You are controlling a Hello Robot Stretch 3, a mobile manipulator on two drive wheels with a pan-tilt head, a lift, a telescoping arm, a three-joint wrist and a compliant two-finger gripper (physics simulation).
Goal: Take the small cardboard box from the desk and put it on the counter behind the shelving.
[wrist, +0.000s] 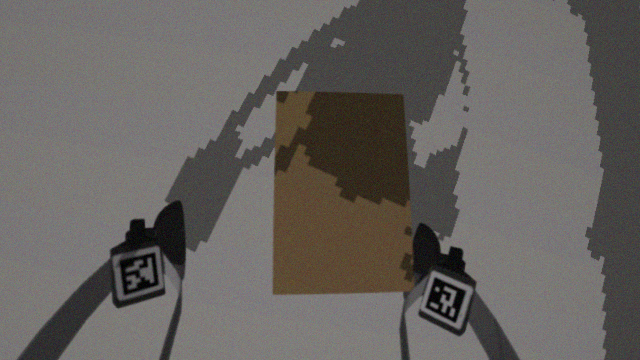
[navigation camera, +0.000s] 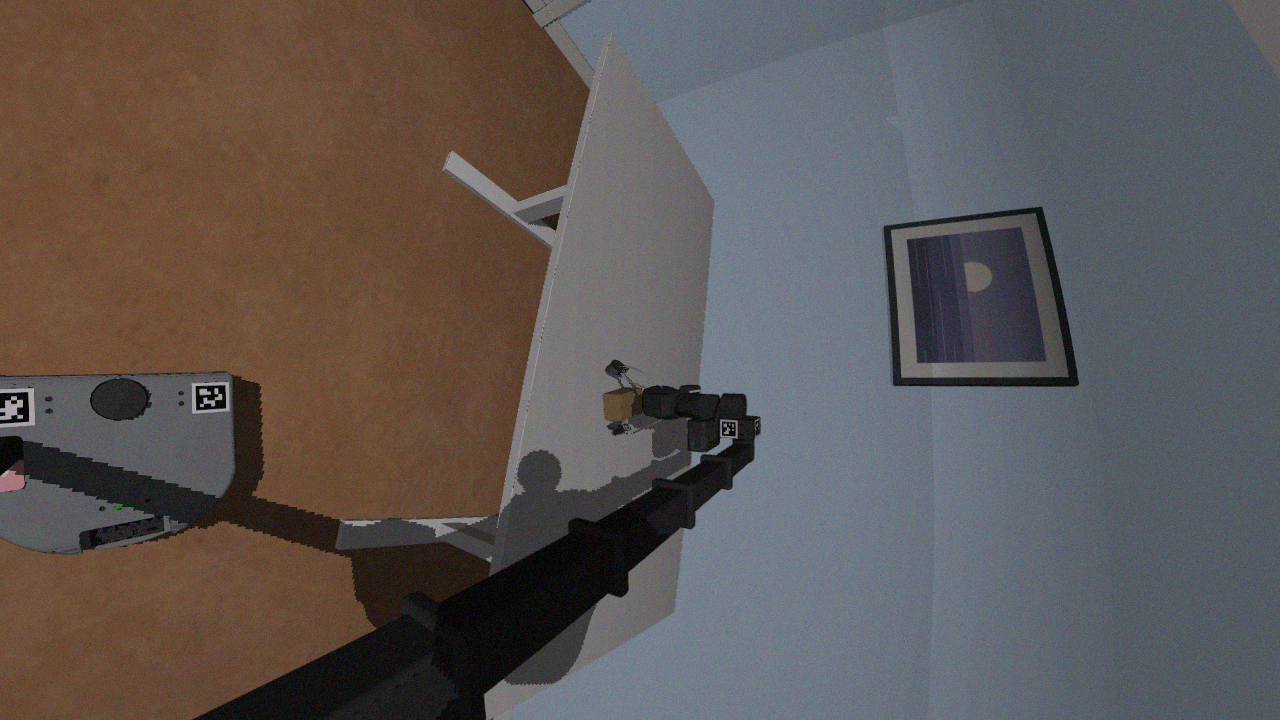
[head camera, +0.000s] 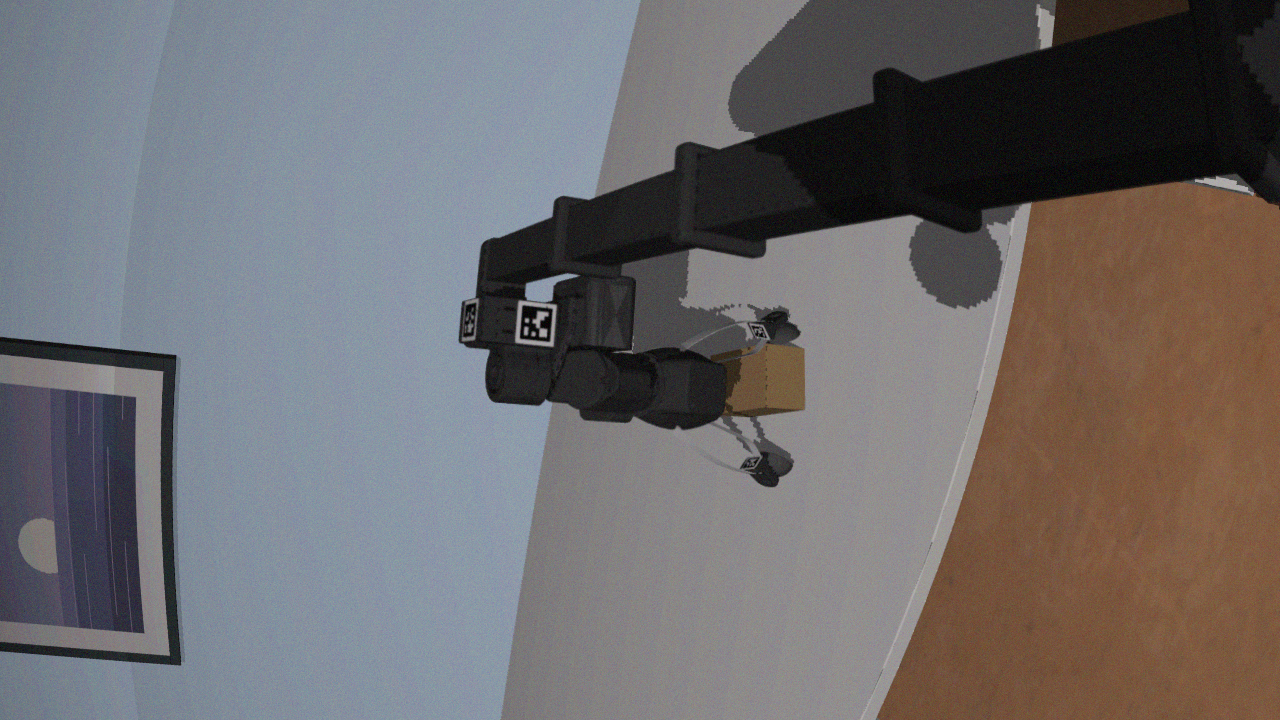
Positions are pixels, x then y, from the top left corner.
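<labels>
My gripper: visible in head camera view, wrist view, navigation camera view (610,396). Same spot on gripper: (head camera: 772,466) and (wrist: 163,271). Small cardboard box: wrist view (342,224), navigation camera view (619,404), head camera view (772,381). Desk, same spot: (wrist: 515,124) and (navigation camera: 630,447).
</labels>
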